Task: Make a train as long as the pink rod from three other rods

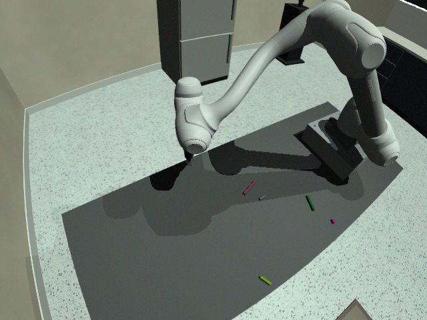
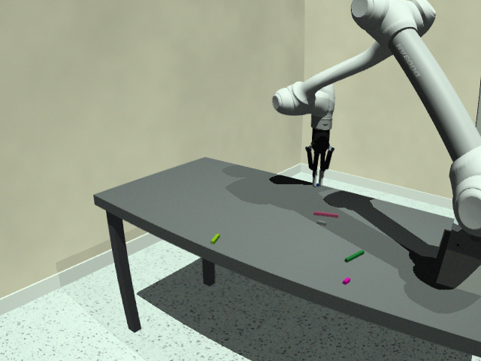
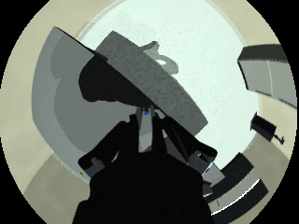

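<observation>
The blue rod is 3 cm below my hand. From my hand the other things lie so: pink rod (18 cm behind, 25 cm to the left, 3 cm below); grey rod (21 cm behind, 32 cm to the left, 3 cm below); green rod (40 cm behind, 46 cm to the left, 3 cm below).
</observation>
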